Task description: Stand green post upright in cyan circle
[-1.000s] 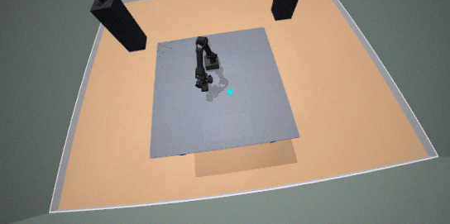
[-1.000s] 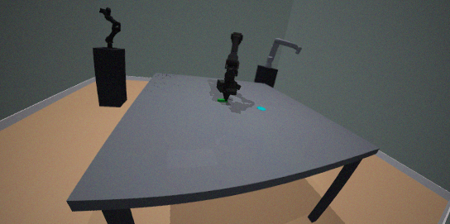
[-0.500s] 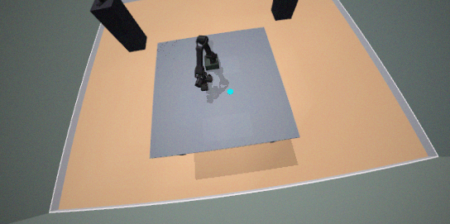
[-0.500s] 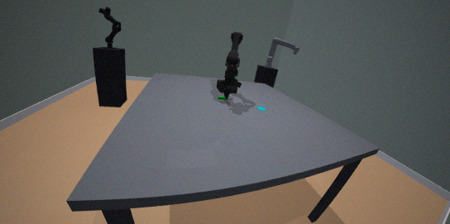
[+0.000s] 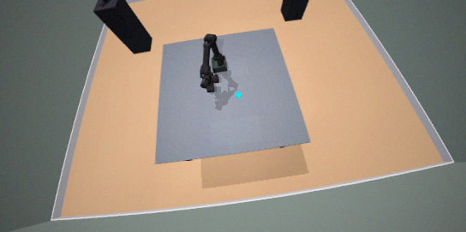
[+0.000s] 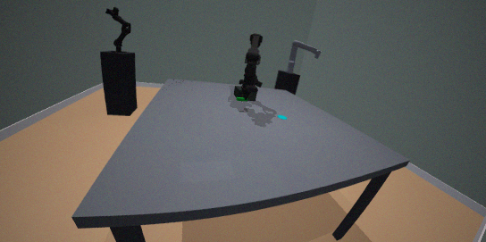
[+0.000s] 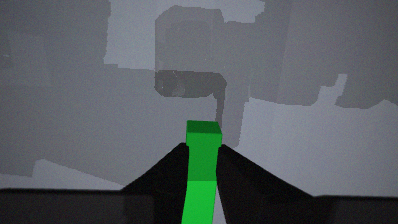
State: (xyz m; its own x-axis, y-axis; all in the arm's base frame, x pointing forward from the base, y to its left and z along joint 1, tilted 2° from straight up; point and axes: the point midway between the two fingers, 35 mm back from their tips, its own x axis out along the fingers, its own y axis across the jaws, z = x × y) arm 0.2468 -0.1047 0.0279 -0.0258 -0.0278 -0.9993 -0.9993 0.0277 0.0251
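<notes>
The cyan circle lies 23 cm to the left of my gripper tip, 9 cm ahead of it and 7 cm below it. Also, from my gripper tip: green post (2 cm to the right).
</notes>
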